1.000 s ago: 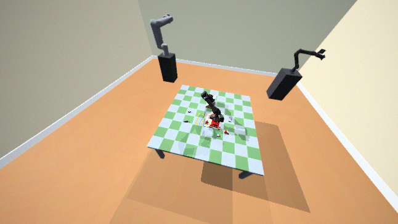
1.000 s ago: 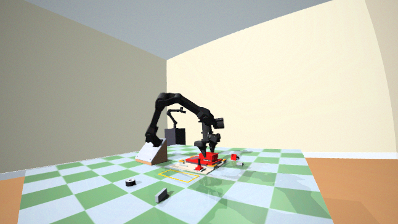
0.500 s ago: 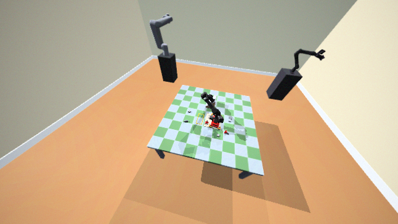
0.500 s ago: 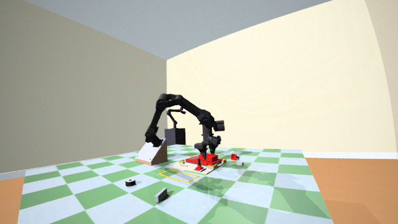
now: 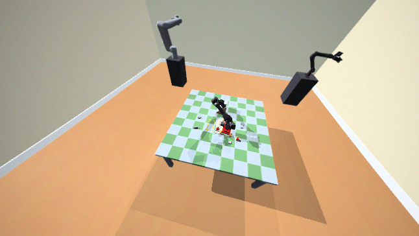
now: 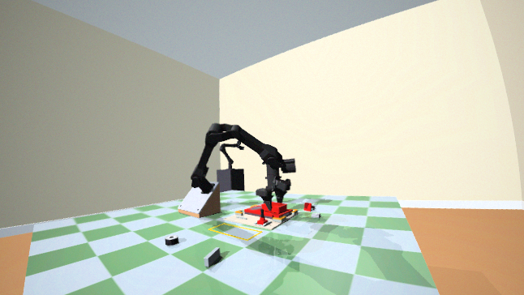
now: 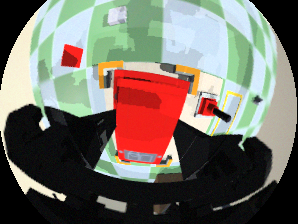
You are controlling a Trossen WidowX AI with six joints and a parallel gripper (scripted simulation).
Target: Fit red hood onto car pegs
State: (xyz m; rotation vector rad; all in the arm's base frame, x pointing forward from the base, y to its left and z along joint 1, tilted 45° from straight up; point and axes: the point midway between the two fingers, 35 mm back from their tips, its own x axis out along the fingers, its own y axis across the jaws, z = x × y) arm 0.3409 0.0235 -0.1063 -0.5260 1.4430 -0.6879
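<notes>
My gripper tip is 10 mm below the red hood. Round my gripper tip: grey engine block 10 mm to the left, 10 mm below; black wheel 140 mm behind, 410 mm to the right, 30 mm below; beige jig 40 mm behind, 20 mm to the right, 20 mm below.
</notes>
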